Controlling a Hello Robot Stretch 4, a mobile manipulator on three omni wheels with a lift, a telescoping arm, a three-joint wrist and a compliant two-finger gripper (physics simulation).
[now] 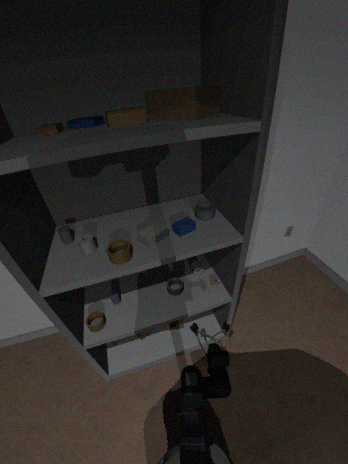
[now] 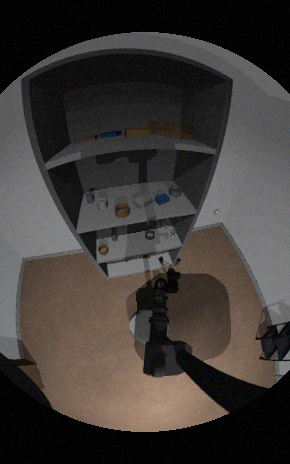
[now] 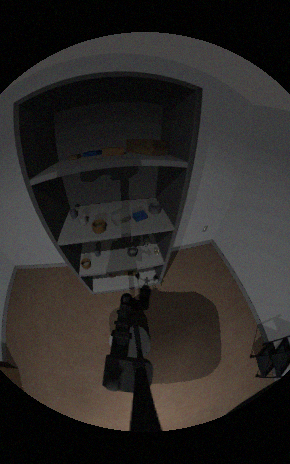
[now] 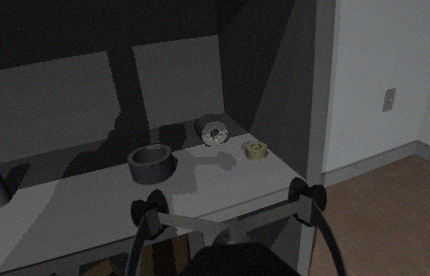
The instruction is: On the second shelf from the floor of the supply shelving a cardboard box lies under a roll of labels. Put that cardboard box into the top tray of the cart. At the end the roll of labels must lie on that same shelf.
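Pixels of known places: gripper, fingertip midpoint: (image 1: 209, 324) (image 2: 168, 257) (image 3: 146, 274) (image 4: 227, 200); robot's base, link origin: (image 2: 148, 324) (image 3: 130, 341).
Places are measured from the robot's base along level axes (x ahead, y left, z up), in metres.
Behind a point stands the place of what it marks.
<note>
The second shelf from the floor (image 1: 127, 312) {y 0.341, x 0.715, z 0.506 m} (image 4: 100, 220) {y 0.144, x 0.716, z 0.506 m} holds a dark ring (image 1: 175, 292) {y 0.066, x 0.819, z 0.537 m} (image 4: 151, 174) {y 0.059, x 0.819, z 0.532 m}, a pale roll on its side (image 1: 197, 266) {y -0.076, x 0.980, z 0.576 m} (image 4: 215, 132) {y -0.083, x 0.996, z 0.533 m} at the back right and a small yellowish roll (image 1: 214, 281) {y -0.172, x 0.883, z 0.531 m} (image 4: 256, 151) {y -0.174, x 0.876, z 0.530 m} near the right end. An orange ring (image 1: 95, 328) {y 0.485, x 0.603, z 0.541 m} (image 2: 103, 252) {y 0.477, x 0.608, z 0.542 m} stands at its left. I cannot make out a cardboard box under a roll there. My gripper (image 1: 210, 329) {y -0.092, x 0.545, z 0.671 m} (image 2: 170, 261) {y -0.092, x 0.545, z 0.671 m} (image 3: 146, 277) {y -0.092, x 0.545, z 0.671 m} (image 4: 227, 200) {y -0.092, x 0.545, z 0.671 m} is open and empty, before the shelving's lower right front. A dark tiered frame (image 2: 269, 342) {y -1.801, x -0.647, z 0.105 m} (image 3: 265, 359), apparently the cart, is at the right edge.
Brown boxes (image 4: 165, 256) {y 0.115, x 0.924, z 0.149 m} sit on the bottom shelf. The third shelf holds a blue box (image 1: 184, 226) {y -0.005, x 0.825, z 1.003 m}, an orange ring (image 1: 120, 258) {y 0.247, x 0.650, z 0.995 m} and other small items. Larger boxes (image 1: 126, 117) {y 0.170, x 0.856, z 1.448 m} stand above. The shelving's right upright (image 4: 320, 100) {y -0.277, x 0.785, z 0.673 m} is just beyond my right finger; a wall (image 1: 310, 150) {y -0.933, x 1.522, z 1.105 m} lies to its right.
</note>
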